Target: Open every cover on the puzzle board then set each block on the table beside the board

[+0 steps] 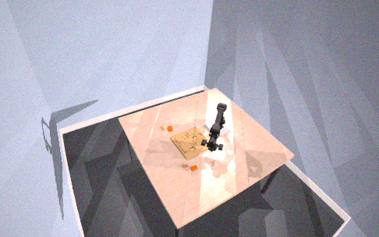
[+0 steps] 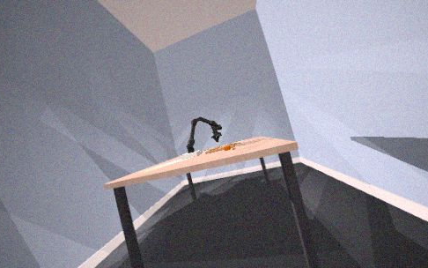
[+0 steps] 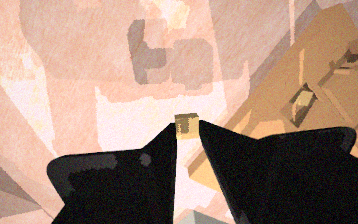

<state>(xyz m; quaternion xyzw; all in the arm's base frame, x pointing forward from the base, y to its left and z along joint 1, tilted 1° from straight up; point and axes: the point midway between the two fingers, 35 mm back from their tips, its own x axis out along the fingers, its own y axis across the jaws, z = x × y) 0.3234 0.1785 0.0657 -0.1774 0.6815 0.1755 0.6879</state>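
Now: gripper tip 25 cm to the left of the tan puzzle board, 5 cm above it and 2 cm short of it. Also, from my gripper tip: orange bit 20 cm ahead, 7 cm below.
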